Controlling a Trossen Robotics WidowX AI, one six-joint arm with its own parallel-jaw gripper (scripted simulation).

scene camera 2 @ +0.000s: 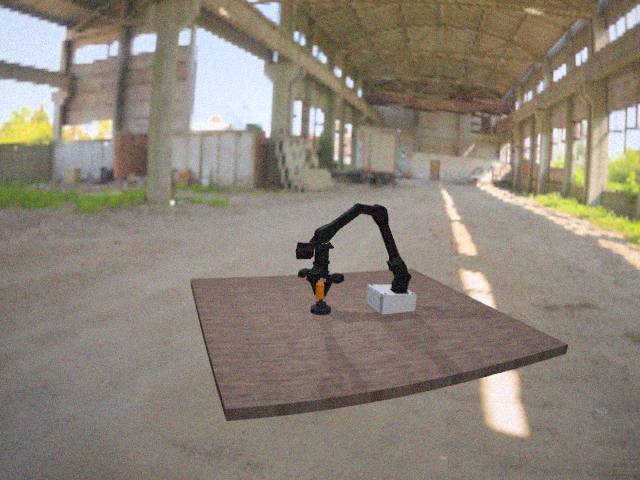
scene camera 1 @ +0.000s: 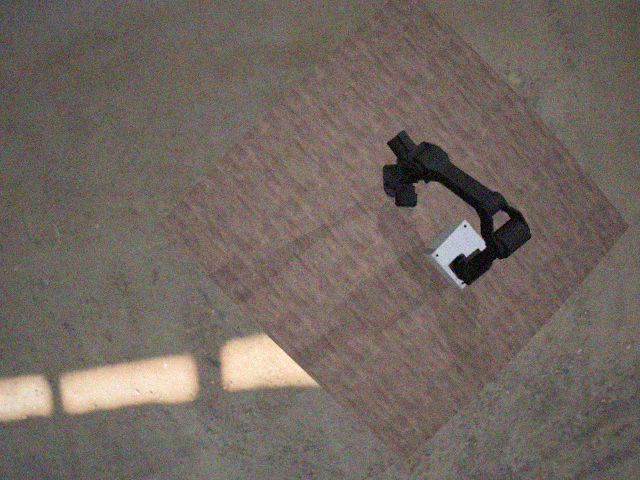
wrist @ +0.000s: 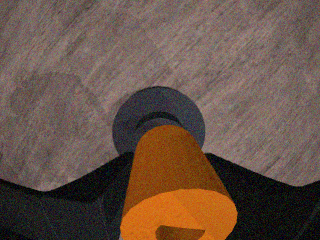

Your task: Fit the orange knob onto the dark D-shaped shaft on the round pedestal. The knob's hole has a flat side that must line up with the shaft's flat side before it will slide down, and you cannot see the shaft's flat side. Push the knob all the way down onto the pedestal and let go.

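Observation:
Scene camera 2 shows the gripper, and the wrist view shows the gripper as well. The gripper is holding an orange knob.

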